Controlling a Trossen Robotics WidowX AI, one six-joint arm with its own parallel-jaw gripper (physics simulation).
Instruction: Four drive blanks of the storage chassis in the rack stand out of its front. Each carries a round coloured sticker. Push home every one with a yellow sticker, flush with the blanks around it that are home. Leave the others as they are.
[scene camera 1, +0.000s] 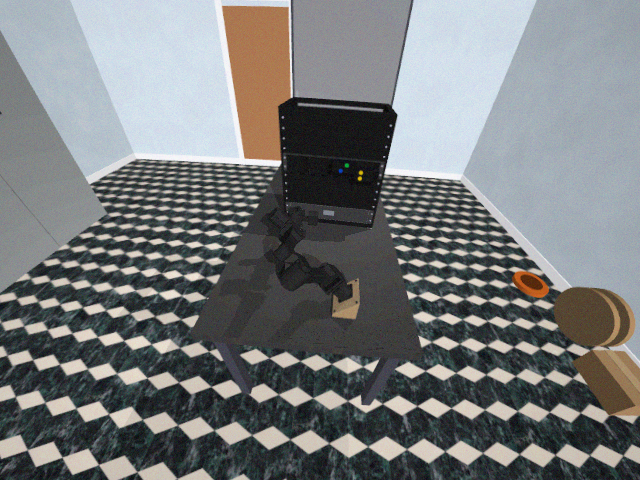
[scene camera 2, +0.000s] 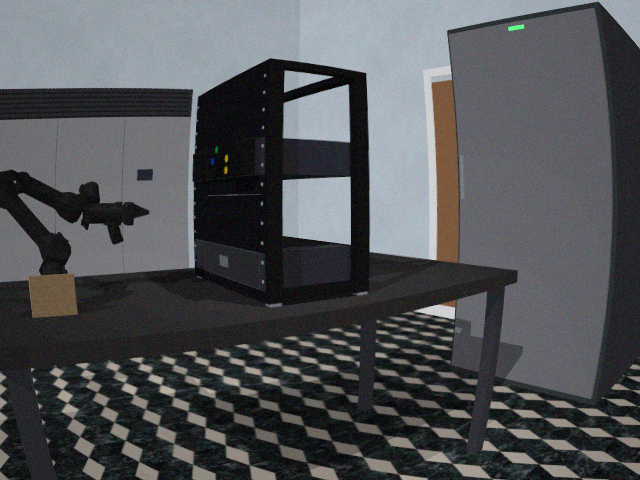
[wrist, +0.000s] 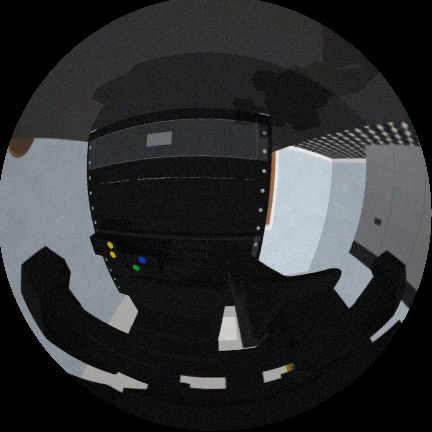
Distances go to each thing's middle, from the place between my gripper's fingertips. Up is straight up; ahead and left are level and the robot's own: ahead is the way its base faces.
I see my gripper 310 mm short of the black rack (scene camera 2: 239, 147), 140 mm to the left of it and 80 mm below it.
